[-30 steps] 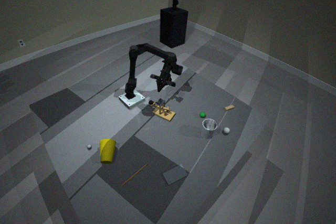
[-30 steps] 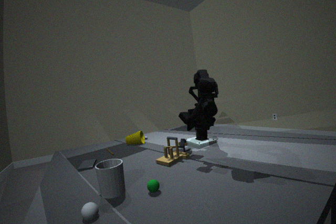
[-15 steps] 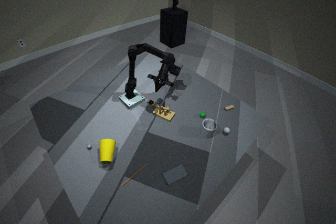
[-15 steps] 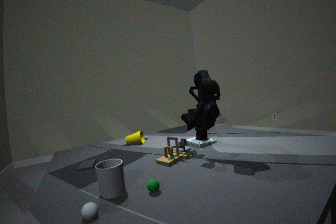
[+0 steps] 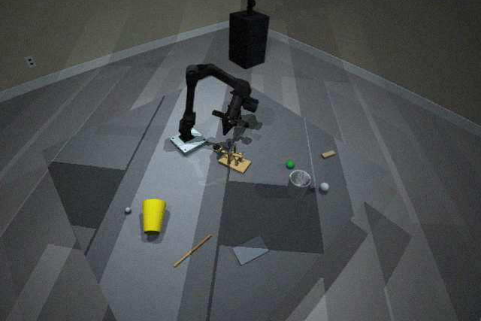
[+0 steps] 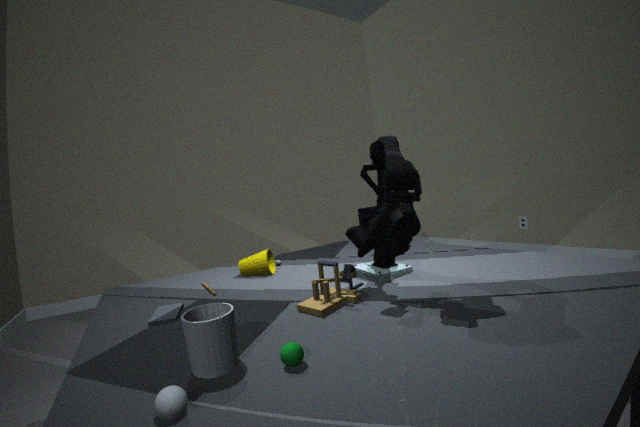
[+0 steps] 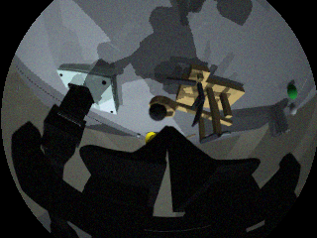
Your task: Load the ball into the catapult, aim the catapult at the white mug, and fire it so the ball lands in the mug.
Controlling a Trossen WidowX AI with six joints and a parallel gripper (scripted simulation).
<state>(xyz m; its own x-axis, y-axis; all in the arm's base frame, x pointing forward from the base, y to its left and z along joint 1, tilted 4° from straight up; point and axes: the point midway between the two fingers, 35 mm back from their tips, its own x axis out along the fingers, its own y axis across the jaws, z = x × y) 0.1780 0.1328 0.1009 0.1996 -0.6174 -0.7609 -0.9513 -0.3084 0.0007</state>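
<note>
My gripper tip is 50 mm to the left of the black ball and 50 mm above it. From my gripper tip the other things lie so: green ball (290 mm ahead, 180 mm to the left, 90 mm below); then wooden catapult (70 mm ahead, 50 mm below, 20 mm to the right); then white mug (410 mm ahead, 100 mm to the left, 80 mm below).
</note>
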